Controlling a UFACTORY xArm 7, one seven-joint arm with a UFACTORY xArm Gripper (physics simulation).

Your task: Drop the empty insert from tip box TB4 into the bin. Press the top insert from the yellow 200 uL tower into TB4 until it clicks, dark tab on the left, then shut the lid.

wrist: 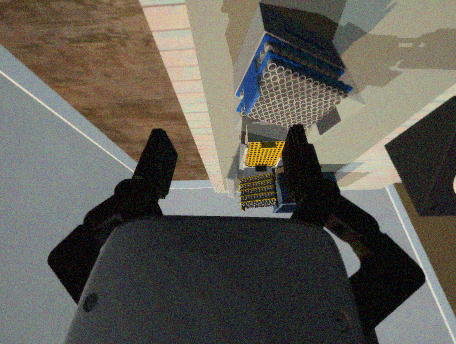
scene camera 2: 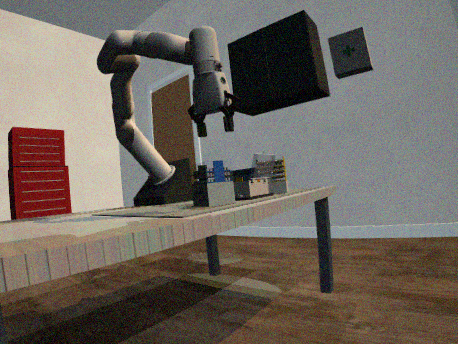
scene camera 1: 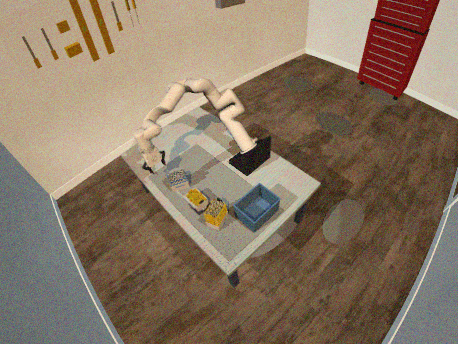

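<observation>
Tip box TB4 (scene camera 1: 200, 205) (scene camera 2: 252, 189) stands in the row between two tip towers. The yellow empty insert (scene camera 1: 195, 197) (wrist: 264, 154) sits in its top. Its pale clear lid (scene camera 2: 264, 159) stands raised in scene view 2. The yellow 200 uL tower (scene camera 1: 215, 213) (scene camera 2: 281, 175) (wrist: 257, 191) is beside TB4, with tips in its top. The blue bin (scene camera 1: 256, 207) (wrist: 284, 201) is near the tower. My gripper (scene camera 1: 156, 167) (scene camera 2: 215, 130) (wrist: 226, 140) is open and empty, above the table and beyond the blue tower's end of the row. The dark tab is too small to make out.
A blue tower with pale tips (scene camera 1: 178, 179) (scene camera 2: 214, 193) (wrist: 295, 95) is nearest the gripper. The row runs near the table's long edge (scene camera 1: 187, 232). The arm's black base (scene camera 1: 257, 157) (scene camera 2: 162, 190) stands across the table.
</observation>
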